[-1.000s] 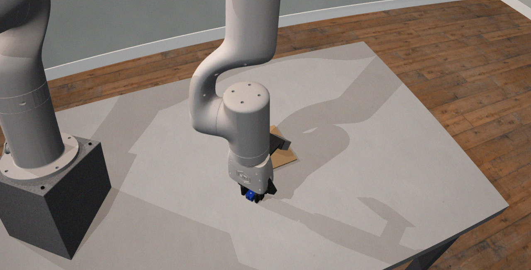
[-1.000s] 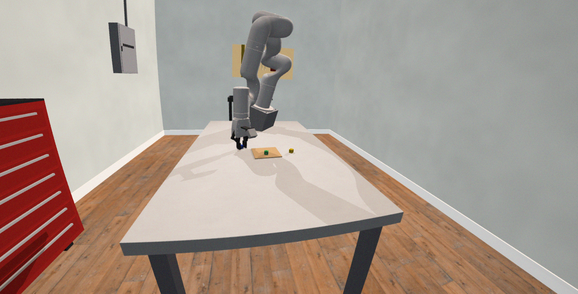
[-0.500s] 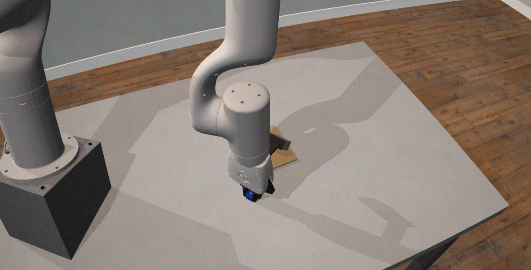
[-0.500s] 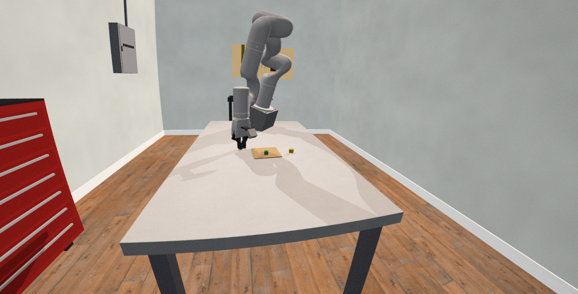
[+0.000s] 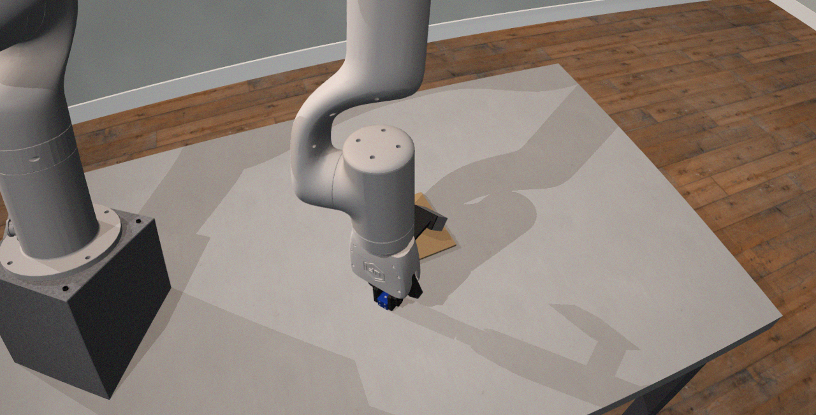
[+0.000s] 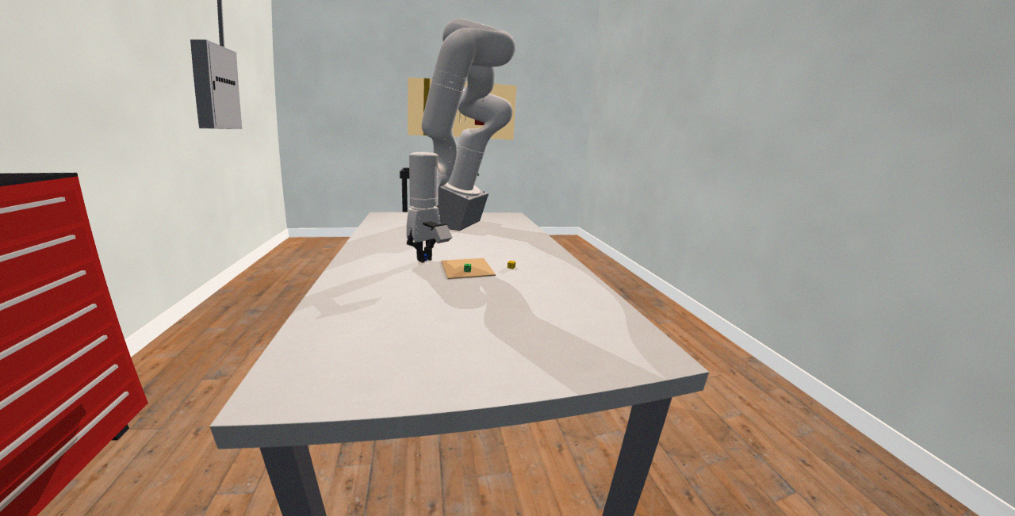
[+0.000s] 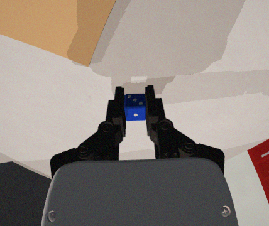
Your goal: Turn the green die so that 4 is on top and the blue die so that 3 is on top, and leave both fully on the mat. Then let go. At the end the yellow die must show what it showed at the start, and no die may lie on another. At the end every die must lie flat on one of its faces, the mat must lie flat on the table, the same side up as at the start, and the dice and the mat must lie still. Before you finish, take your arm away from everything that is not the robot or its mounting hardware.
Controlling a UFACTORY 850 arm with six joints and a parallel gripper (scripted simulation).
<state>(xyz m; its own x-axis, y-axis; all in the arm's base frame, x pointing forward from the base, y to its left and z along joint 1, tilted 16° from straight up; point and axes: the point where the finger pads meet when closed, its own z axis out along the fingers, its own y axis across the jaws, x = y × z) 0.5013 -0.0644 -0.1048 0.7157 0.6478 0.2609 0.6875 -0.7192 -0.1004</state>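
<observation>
Right now my hand is 5 cm short of the tan mat, 14 cm to the right of it and 2 cm above it. Also, from my hand: blue die (1 cm below); then yellow die (4 cm ahead, 27 cm to the left, 1 cm below); then green die (8 cm ahead, 14 cm to the left, 1 cm below).
</observation>
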